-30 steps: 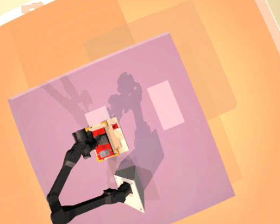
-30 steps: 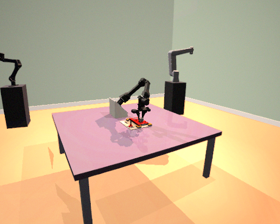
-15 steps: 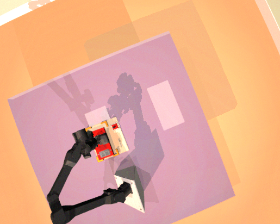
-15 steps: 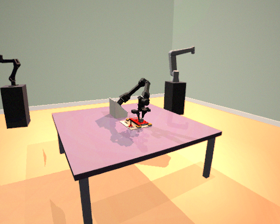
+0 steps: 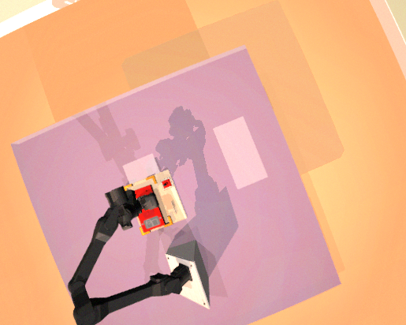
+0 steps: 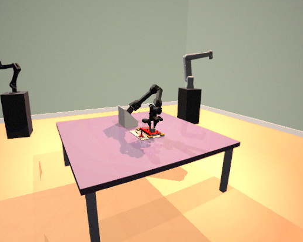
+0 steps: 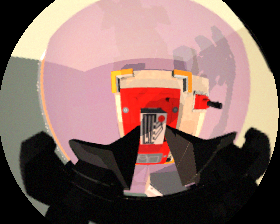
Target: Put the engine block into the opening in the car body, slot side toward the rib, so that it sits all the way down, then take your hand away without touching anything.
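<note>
Now: gripper tip 1 cm above the engine block.
</note>
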